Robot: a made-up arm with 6 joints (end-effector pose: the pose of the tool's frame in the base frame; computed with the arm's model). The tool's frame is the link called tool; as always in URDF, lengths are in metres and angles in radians.
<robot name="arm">
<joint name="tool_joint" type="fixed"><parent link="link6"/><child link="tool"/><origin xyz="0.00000 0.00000 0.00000" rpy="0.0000 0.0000 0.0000"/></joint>
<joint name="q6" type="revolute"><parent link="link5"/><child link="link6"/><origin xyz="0.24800 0.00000 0.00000" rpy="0.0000 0.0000 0.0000"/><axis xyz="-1 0 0"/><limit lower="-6.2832" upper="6.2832"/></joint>
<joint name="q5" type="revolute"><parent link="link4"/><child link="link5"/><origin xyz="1.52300 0.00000 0.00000" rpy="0.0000 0.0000 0.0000"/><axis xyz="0 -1 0"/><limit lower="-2.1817" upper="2.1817"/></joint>
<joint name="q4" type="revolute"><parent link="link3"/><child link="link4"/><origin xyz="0.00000 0.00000 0.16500" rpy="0.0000 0.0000 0.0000"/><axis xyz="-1 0 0"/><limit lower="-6.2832" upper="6.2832"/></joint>
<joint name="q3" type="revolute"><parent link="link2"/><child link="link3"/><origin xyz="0.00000 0.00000 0.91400" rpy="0.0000 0.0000 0.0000"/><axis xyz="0 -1 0"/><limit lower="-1.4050" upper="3.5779"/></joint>
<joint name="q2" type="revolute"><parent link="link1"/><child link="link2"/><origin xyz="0.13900 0.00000 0.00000" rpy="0.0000 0.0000 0.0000"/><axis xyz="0 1 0"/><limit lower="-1.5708" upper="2.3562"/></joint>
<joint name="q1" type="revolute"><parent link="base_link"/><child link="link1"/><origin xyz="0.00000 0.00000 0.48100" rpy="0.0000 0.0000 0.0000"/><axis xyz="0 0 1"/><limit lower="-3.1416" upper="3.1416"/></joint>
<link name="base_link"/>
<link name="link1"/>
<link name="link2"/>
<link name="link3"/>
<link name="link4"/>
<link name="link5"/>
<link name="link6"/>
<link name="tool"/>
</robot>
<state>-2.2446 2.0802 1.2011 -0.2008 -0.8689 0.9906</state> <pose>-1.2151 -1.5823 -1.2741 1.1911 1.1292 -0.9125</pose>
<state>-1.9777 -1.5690 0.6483 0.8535 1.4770 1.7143</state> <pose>0.9496 1.7334 1.5197 0.8738 0.4135 0.0796</pose>
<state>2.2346 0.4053 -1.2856 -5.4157 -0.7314 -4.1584</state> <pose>-0.1175 0.3553 -0.3813 0.8945 0.6522 -0.4534</pose>
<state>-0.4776 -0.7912 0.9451 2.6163 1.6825 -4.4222</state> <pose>-0.5736 0.4360 2.6064 1.1982 -0.0012 0.0579</pose>
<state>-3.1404 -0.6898 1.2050 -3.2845 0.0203 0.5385</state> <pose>1.1582 0.0007 2.8139 -0.3384 -1.2490 -0.2518</pose>
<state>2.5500 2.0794 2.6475 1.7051 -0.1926 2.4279</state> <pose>-1.9112 1.3407 1.1307 -1.3691 -2.2432 -1.4150</pose>
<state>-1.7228 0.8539 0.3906 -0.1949 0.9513 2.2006</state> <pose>-0.4144 -2.4470 0.6614 -1.6688 1.7109 -1.5582</pose>
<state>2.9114 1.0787 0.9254 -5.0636 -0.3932 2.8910</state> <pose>-2.6048 0.7021 0.7761 0.5223 2.2653 1.1851</pose>
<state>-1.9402 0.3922 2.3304 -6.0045 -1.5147 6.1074</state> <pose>-0.0651 0.0204 2.7862 -0.2992 -0.5245 -2.1323</pose>
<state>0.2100 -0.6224 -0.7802 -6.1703 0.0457 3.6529</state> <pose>1.3519 0.2895 1.1194 2.4904 0.3147 -0.0535</pose>
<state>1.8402 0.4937 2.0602 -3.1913 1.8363 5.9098</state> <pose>-0.1851 0.6257 2.7434 -1.8545 -2.4322 0.7115</pose>
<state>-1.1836 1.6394 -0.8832 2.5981 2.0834 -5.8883</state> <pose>0.0649 0.1368 -0.3785 0.9629 -0.8692 0.8384</pose>
